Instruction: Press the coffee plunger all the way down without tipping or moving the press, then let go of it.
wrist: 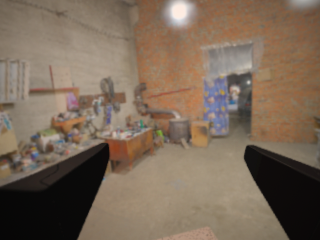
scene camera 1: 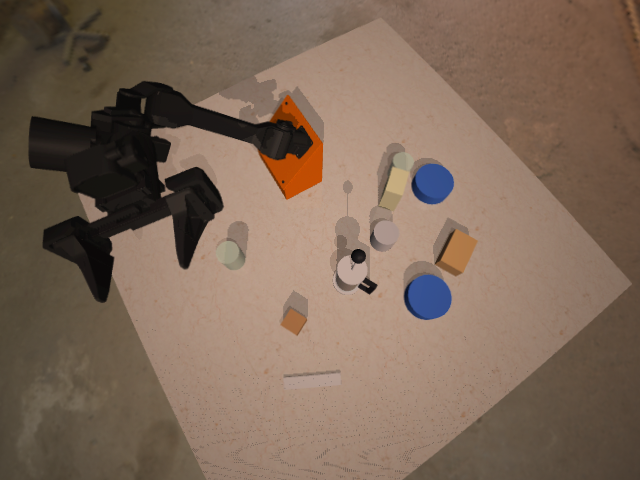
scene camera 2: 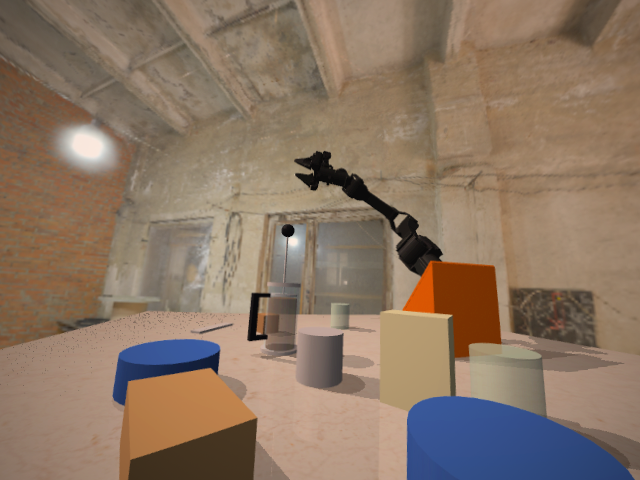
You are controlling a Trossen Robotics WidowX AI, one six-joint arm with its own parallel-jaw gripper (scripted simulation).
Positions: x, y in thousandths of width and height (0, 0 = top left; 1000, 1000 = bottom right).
Labels:
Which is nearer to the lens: the coffee press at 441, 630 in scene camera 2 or the grey cylinder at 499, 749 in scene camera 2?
The grey cylinder.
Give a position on a pale green cylinder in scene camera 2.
At 796, 782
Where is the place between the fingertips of my gripper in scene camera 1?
At 223, 593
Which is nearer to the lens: the coffee press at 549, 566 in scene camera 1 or the cream block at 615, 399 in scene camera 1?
The coffee press.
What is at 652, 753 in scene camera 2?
A cream block.

